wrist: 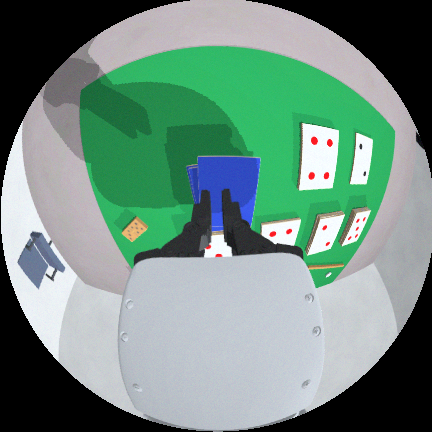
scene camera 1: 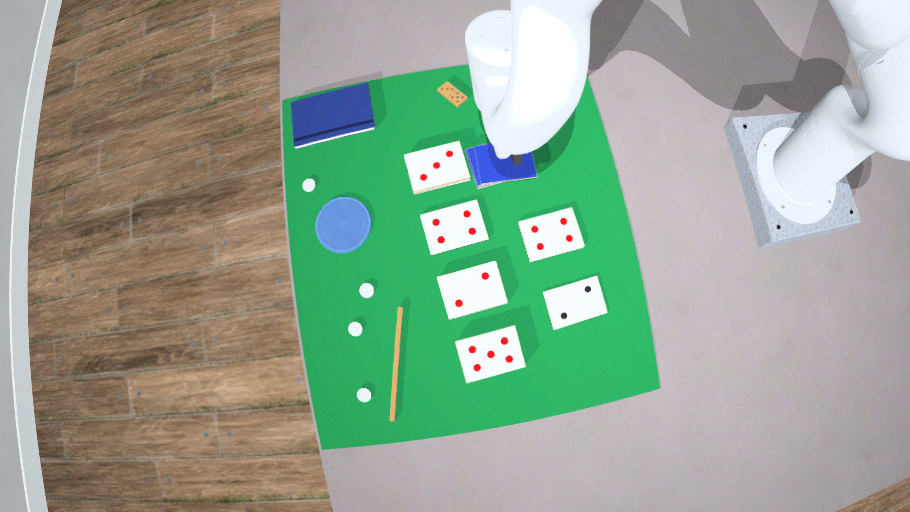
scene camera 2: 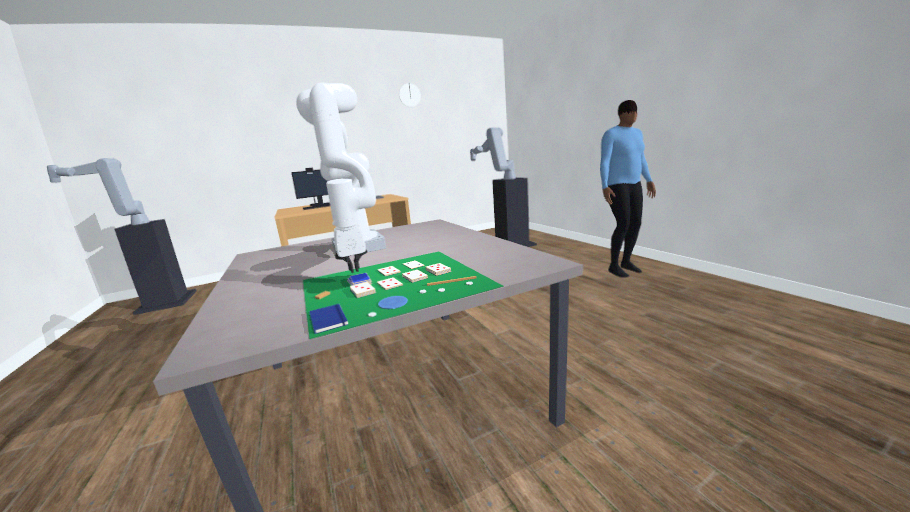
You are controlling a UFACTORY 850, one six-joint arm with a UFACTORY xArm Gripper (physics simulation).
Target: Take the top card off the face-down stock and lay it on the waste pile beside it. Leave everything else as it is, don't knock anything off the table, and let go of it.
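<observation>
The face-down stock [scene camera 1: 493,173] [scene camera 2: 360,278] [wrist: 231,172] is a blue-backed pile on the green mat. In the wrist view its top card lies offset to the right, and the edges of cards beneath show at its left. The waste pile [scene camera 1: 436,166] [scene camera 2: 362,289] [wrist: 218,248] is face up with three red dots, close beside the stock; my fingers and the gripper body partly hide it in the wrist view. My gripper [scene camera 1: 516,159] [scene camera 2: 353,270] [wrist: 215,201] points down over the stock, its fingers nearly together with no card between them. Their exact height above the stock is hard to tell.
Face-up piles, the nearest with four red dots [scene camera 1: 454,227] [scene camera 2: 389,283], lie beside the stock and waste. A domino [scene camera 1: 452,93] [wrist: 134,229], dark blue book [scene camera 1: 332,114] [scene camera 2: 327,317], blue disc [scene camera 1: 343,224] [scene camera 2: 393,302], stick [scene camera 1: 395,362] [scene camera 2: 451,280] and several white discs are also on the mat.
</observation>
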